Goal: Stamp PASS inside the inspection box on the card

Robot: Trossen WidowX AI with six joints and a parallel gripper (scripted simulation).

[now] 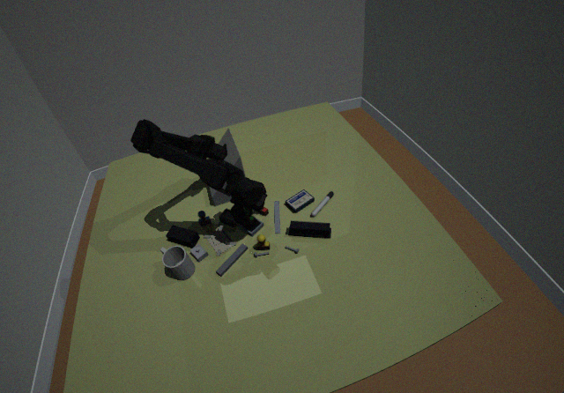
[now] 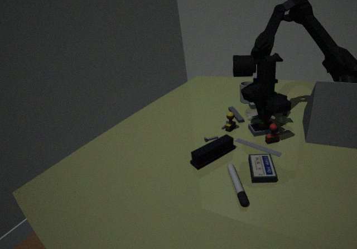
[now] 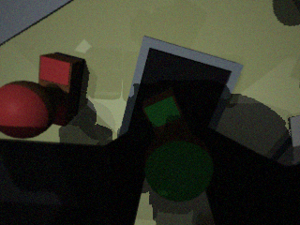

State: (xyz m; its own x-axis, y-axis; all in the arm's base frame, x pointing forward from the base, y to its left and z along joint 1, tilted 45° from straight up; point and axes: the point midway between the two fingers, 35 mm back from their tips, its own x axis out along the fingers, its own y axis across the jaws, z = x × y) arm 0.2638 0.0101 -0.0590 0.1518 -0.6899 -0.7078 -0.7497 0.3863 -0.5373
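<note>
My gripper tip is 30 mm above the dark ink pad. Round my gripper tip: ruler (10 mm behind, 100 mm to the left, 40 mm below); red-knobbed stamp (50 mm behind, 60 mm to the left, 20 mm below); green-knobbed stamp (right at my gripper tip).
</note>
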